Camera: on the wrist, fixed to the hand. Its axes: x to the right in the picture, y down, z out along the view.
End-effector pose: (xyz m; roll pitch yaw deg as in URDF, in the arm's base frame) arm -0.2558 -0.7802 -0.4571 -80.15 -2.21 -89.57
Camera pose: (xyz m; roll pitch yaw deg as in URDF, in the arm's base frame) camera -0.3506 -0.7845 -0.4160 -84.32 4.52 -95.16
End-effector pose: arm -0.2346 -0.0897 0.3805 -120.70 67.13 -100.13
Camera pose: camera -0.2947 -0.1678 0.4117 -145.59 67.03 -122.70
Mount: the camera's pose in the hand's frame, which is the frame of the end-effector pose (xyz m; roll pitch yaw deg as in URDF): 0.0052 -0.0565 -0.0864 -3.73 6.64 5.70
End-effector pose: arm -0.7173 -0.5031 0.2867 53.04 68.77 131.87
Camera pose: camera -0.6843 -0.5925 0.2467 69.82 66.63 154.35
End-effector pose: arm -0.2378 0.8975 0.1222 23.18 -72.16 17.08
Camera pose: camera -0.1385 0.9093 0.0960 0.00 -66.95 37.44
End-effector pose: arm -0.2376 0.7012 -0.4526 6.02 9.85 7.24
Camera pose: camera -0.2422 0.6531 -0.5440 3.42 15.79 13.82
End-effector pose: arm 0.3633 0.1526 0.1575 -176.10 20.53 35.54
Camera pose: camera 0.3636 0.2149 0.2400 177.96 14.17 29.25
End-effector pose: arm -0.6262 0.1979 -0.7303 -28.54 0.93 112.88
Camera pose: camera -0.5442 0.2373 -0.7793 -32.43 9.48 114.71
